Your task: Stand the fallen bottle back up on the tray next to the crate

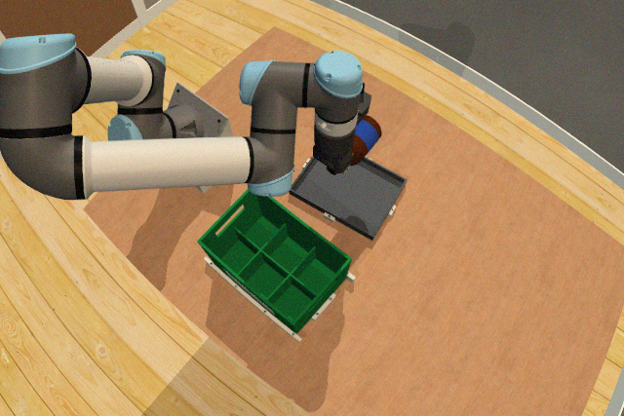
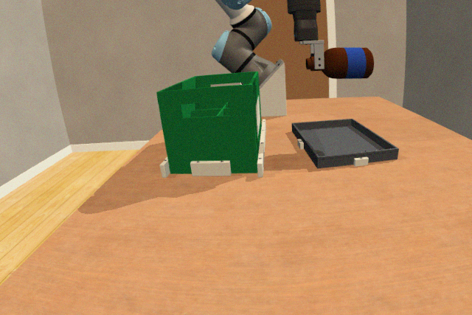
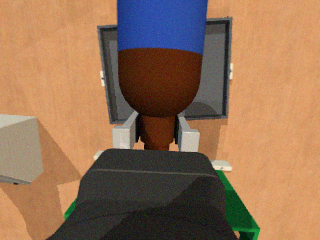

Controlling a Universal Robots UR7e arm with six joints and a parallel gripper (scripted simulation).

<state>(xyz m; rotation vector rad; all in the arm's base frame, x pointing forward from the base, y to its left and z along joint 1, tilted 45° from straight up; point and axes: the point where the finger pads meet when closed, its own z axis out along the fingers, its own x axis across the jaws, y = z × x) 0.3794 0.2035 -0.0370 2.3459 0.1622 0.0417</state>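
Now: the bottle 10 mm behind my hand, 50 mm to the left of it and 10 mm below it. Also, from my hand: green crate (30 mm ahead, 240 mm to the right, 120 mm below); dark grey tray (50 mm to the left, 190 mm below).
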